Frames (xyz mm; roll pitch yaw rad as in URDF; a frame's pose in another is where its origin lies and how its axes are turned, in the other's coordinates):
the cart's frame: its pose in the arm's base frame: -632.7 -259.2 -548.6 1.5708 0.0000 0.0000
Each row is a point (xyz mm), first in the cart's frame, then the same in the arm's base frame.
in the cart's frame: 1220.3 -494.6 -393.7
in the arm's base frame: 587.6 134.5 -1043.2
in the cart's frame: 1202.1 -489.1 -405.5
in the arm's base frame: 569.4 146.3 -1037.7
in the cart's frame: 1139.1 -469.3 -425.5
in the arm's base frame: 506.4 166.3 -1017.9
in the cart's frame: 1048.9 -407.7 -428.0
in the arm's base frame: 416.2 168.8 -956.3
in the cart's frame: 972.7 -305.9 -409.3
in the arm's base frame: 340.0 150.1 -854.5
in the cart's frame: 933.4 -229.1 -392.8
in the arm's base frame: 300.7 133.6 -777.7
